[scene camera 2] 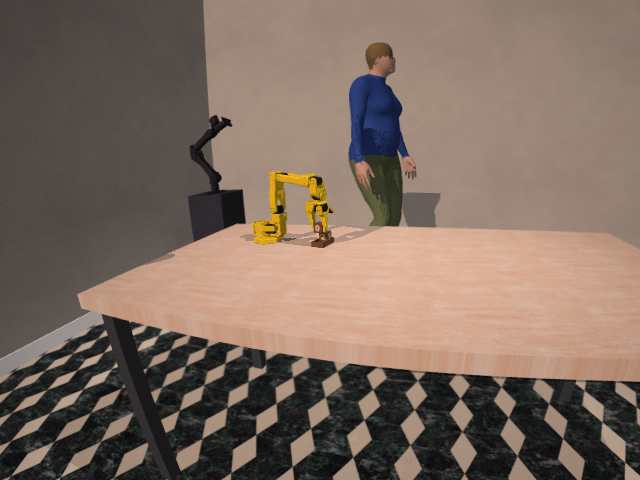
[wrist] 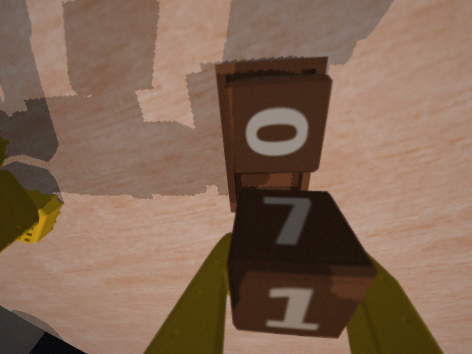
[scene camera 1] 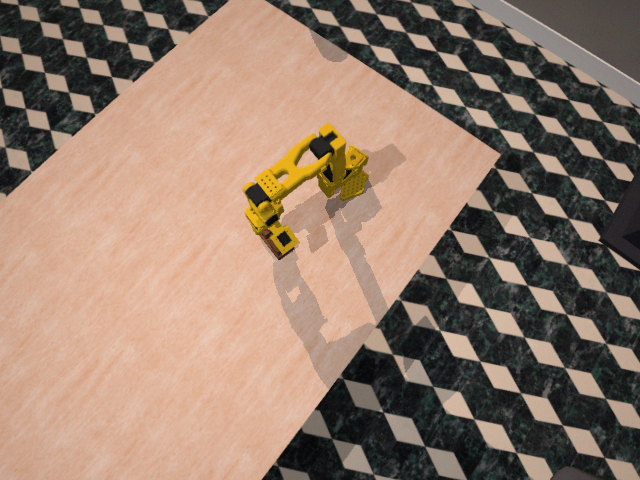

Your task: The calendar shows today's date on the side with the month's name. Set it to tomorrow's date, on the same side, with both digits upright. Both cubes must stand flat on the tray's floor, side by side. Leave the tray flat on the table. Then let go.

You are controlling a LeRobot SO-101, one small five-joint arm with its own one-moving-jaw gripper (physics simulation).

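Frame: origin at the arm's base, x down, y ahead, z right, level; millimetres.
Where they show: end effector, tool point: (scene camera 2: 315, 229) (wrist: 238, 244); arm's base, origin of the base link: (scene camera 2: 274, 240) (wrist: 14, 177) (scene camera 1: 338, 186).
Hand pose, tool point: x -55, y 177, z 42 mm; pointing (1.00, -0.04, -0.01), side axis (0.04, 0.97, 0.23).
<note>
Each offset is from my tool point to the top centre of the thing. Level surfaces: height alone.
My gripper (scene camera 2: 318, 226) (wrist: 302, 265) is shut on a brown cube {dy +17, dx -25, dz -1 mm} (scene camera 2: 317, 227) (wrist: 292, 265). In the wrist view its faces show a white 7 and, nearer the camera, a white 1; it is held above the tray's near end. The brown tray (scene camera 1: 271, 245) (scene camera 2: 320, 243) (wrist: 272, 66) is on the table. The other cube {dy +22, dx +13, dz -34 mm} (scene camera 2: 327, 234) (wrist: 280, 125) is in its far part, with a white 0 facing the camera. A strip of tray floor shows between the cubes. The month's side cannot be read. In scene camera 1, the gripper hides most of both cubes.
The wooden table {dx +55 mm} (scene camera 1: 155, 258) (scene camera 2: 413, 289) carries the yellow arm's base (scene camera 1: 354, 180) (scene camera 2: 266, 232), near the tray. Arm shadows cross the table. A person (scene camera 2: 376, 118) stands behind the table. A black arm (scene camera 2: 206, 155) stands on a dark pedestal at the back left.
</note>
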